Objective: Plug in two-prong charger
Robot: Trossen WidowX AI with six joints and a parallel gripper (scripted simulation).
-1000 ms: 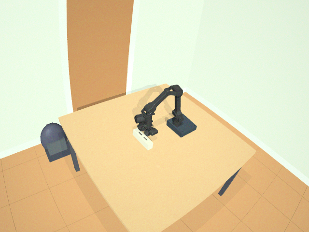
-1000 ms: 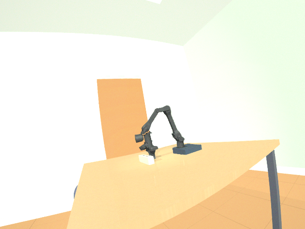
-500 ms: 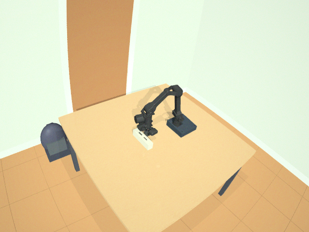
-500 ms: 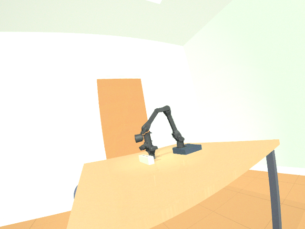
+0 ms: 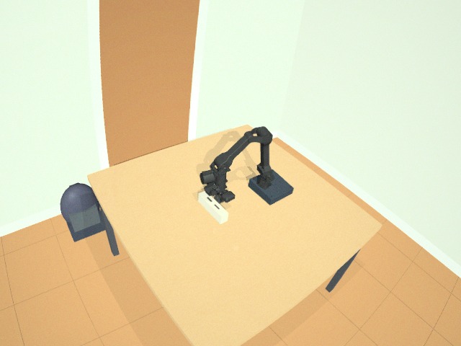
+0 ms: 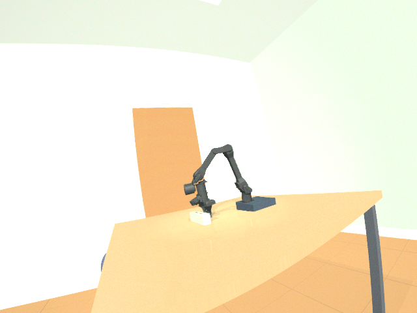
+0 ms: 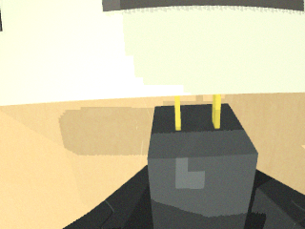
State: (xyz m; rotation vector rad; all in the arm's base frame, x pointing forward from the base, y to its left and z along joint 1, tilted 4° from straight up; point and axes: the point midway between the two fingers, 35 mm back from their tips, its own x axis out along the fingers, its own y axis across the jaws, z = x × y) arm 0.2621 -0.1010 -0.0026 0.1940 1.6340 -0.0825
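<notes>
My gripper tip is now 2 cm short of the black two-prong charger and 1 cm below it.
</notes>
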